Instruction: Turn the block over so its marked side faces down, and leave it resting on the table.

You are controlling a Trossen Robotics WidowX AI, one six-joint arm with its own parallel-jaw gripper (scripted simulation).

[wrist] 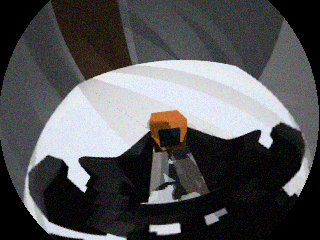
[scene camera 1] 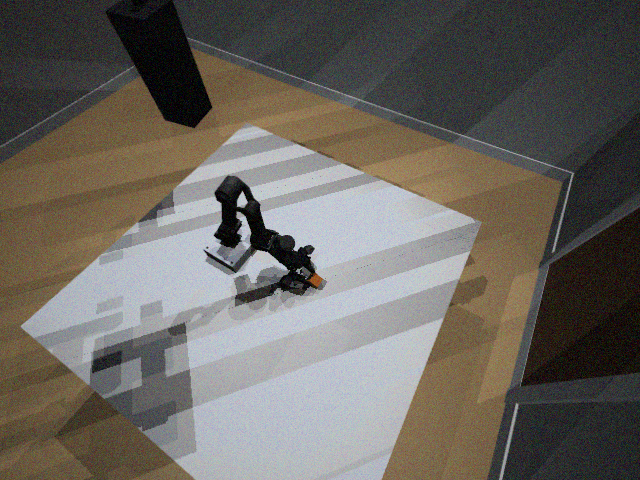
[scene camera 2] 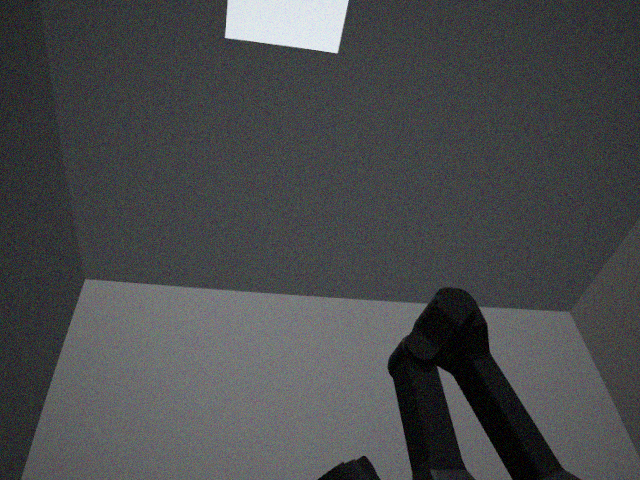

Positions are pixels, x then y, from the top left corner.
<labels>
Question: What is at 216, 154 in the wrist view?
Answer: My gripper.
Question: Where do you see a block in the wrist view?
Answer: At 168, 130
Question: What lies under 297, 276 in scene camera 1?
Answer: My gripper.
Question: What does my gripper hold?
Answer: A block.
</labels>
